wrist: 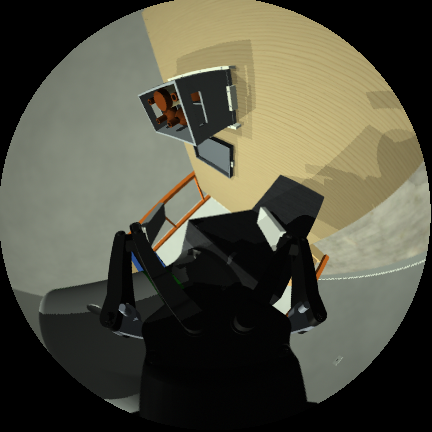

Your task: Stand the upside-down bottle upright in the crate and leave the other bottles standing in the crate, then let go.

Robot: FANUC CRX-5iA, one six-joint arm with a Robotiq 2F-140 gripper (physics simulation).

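Places are measured from the arm's base along level axes (x ahead, y left, z up), in metres.
Pixels of known places: gripper, fingertip midpoint: (212,212).
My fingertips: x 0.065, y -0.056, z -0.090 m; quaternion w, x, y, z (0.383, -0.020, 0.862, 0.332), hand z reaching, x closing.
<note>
Behind a point stands the place of what it marks.
The crate (216,95) @[x 0.255, y -0.137, z -0.316 m], dark grey with pale rims, stands on the wooden table in the upper middle of the wrist view. Several orange-brown bottles are inside it. One bottle (162,100) @[x 0.370, y -0.158, z -0.222 m] shows a broad round base at the crate's opening and looks upside down. Other bottles (173,121) @[x 0.380, y -0.073, z -0.235 m] show narrow necks with round mouths. The crate walls hide their lower parts. My gripper (212,212) @[x 0.065, y -0.056, z -0.090 m] is open and empty, its fingers wide apart at the bottom of the view, well away from the crate.
A flat grey panel with a black frame (215,156) @[x 0.386, y 0.193, z -0.380 m] lies beside the crate on the wooden table (310,105) @[x 0.036, y -0.152, z -0.385 m]. An orange rail frame (179,224) stands beyond the table edge, near my left finger. Dark shadows fall across the table at right.
</note>
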